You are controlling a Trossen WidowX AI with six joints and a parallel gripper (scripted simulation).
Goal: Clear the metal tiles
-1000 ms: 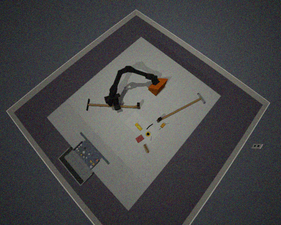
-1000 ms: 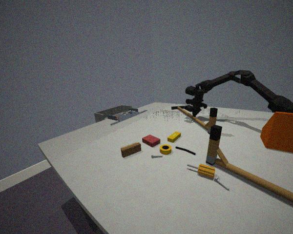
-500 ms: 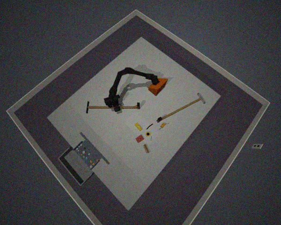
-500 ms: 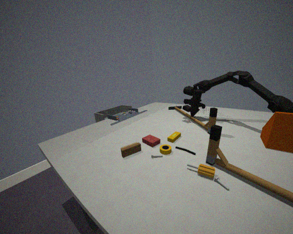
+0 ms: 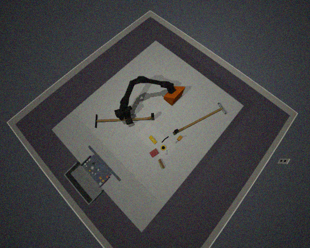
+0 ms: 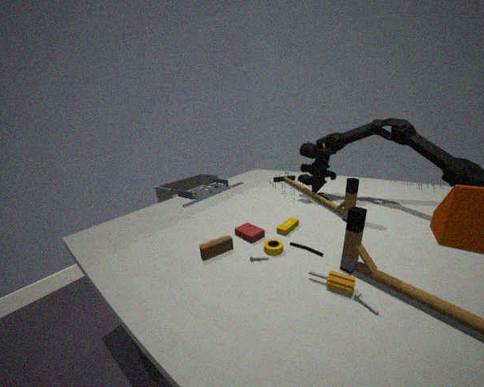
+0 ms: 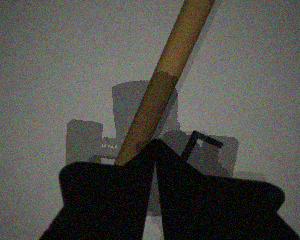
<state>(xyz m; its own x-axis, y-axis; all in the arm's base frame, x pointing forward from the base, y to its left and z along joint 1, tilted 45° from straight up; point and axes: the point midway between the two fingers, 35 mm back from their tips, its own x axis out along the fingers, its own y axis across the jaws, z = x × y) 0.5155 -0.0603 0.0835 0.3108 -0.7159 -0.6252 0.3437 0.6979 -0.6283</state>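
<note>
Right now my gripper tip is 40 mm to the left of the hex key, 30 mm past it and 10 mm above it. Round my gripper tip: black strip: 410 mm to the left, 150 mm behind, 10 mm below; then long scraper: 50 mm above, 30 mm ahead; then yellow block: 340 mm to the left, 50 mm behind.
</note>
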